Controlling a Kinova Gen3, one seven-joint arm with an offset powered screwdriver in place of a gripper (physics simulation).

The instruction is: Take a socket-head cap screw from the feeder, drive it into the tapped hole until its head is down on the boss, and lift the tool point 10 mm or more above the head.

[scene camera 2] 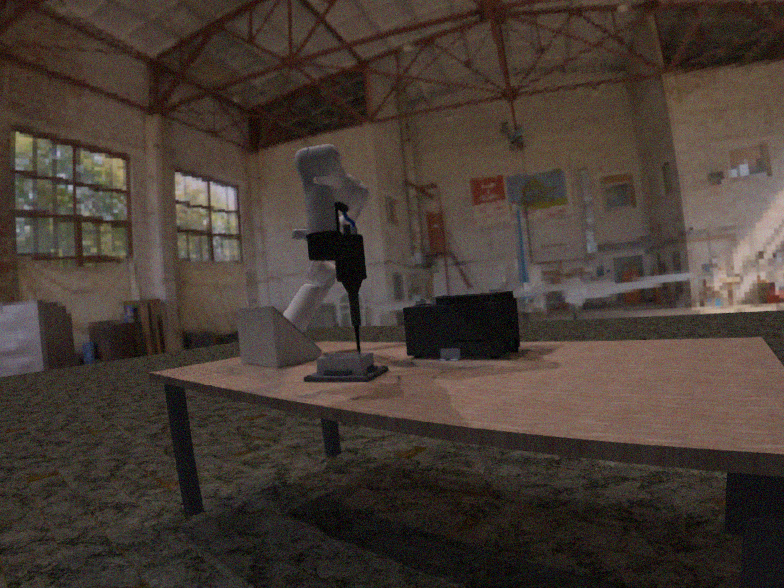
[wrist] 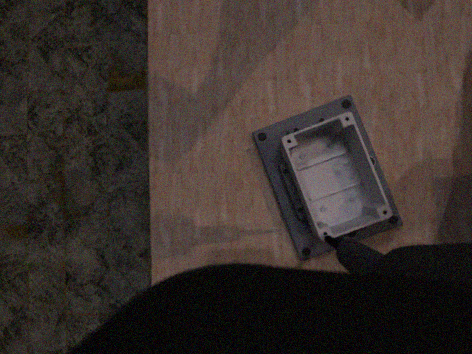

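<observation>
A pale open housing [scene camera 2: 345, 362] [wrist: 330, 180] sits on a dark grey base plate [scene camera 2: 316, 378] [wrist: 267, 157]. In the wrist view its rim has a boss with a dark hole at each corner. My black screwdriver [scene camera 2: 359, 351] [wrist: 328, 239] points down, upright in the scene view. Its tip is at the housing's corner boss [wrist: 325, 234] nearest the tool, touching it or very close above. The tip partly covers that boss. Whether a screw is on the bit or in that hole is too small and dark to tell. The black feeder [scene camera 2: 462, 325] stands behind and to the right.
A grey wedge-shaped block [scene camera 2: 272, 336] stands on the table [scene camera 2: 601, 386] left of the housing. A small pale tab [scene camera 2: 450, 354] is at the feeder's front foot. The table's edge runs down the left of the wrist view, with floor [wrist: 75, 175] beyond.
</observation>
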